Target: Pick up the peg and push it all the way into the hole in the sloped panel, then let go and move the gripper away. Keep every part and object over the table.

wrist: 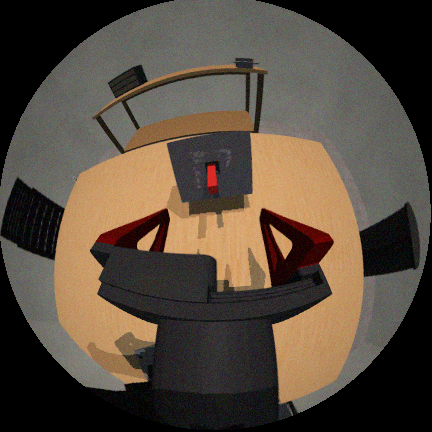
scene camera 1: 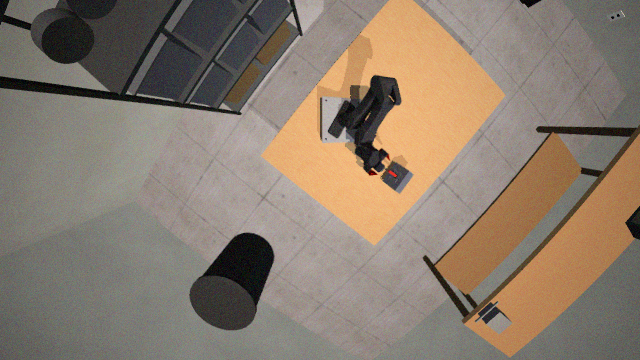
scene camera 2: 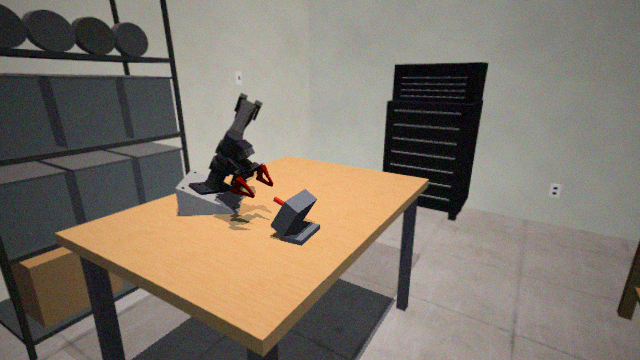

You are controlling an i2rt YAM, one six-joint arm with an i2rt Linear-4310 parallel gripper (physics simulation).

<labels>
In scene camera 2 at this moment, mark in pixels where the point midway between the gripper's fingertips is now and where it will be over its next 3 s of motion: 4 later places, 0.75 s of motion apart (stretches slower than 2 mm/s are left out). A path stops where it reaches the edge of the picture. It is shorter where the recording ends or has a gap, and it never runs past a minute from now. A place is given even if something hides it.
My gripper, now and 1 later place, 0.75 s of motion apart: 263,191; 253,171
</labels>
